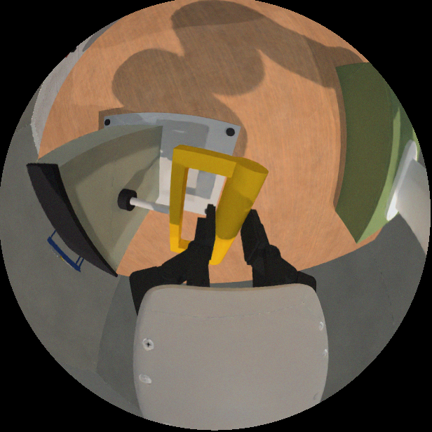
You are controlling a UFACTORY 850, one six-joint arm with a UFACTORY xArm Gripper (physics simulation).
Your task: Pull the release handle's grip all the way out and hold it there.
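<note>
The release handle is a yellow frame with a thick round grip (241,195) on its right side. It stands over a grey mounting plate (220,131) with dark bolts. My gripper (228,218) is shut on the grip, with the left finger inside the handle's opening and the right finger on the outer side. A thin light rod (147,204) with a black knob (127,200) sticks out to the left of the handle frame. The grip hides part of the gap between the fingers.
A grey-beige housing (107,185) with a dark edge (67,215) stands to the left of the handle. A green block (365,145) stands on the right, with a white rounded object (415,192) beside it. The wooden table top (295,150) lies under them, and broad shadows fall on it.
</note>
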